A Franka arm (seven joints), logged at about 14 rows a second.
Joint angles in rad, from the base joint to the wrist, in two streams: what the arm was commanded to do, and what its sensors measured. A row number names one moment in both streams.
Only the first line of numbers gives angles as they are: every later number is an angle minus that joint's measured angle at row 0.
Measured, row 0: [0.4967, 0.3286, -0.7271, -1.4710, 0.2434, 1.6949, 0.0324]
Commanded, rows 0 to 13: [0.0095, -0.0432, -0.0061, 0.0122, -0.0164, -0.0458, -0.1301]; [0.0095, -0.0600, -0.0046, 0.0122, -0.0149, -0.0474, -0.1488]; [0.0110, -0.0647, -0.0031, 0.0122, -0.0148, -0.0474, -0.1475]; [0.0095, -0.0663, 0.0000, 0.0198, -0.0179, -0.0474, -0.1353]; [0.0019, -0.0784, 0.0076, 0.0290, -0.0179, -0.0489, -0.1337]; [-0.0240, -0.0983, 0.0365, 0.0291, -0.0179, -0.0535, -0.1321]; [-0.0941, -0.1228, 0.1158, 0.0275, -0.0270, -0.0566, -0.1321]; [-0.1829, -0.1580, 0.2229, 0.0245, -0.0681, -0.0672, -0.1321]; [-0.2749, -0.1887, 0.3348, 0.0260, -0.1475, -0.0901, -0.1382]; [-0.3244, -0.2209, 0.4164, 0.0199, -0.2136, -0.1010, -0.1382]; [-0.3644, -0.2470, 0.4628, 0.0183, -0.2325, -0.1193, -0.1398]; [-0.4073, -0.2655, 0.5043, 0.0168, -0.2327, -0.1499, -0.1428]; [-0.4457, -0.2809, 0.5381, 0.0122, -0.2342, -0.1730, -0.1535]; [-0.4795, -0.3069, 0.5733, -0.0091, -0.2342, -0.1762, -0.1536]
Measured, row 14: [-0.4171, -0.2574, 0.5111, 0.0312, -0.2184, -0.1601, -0.1341]
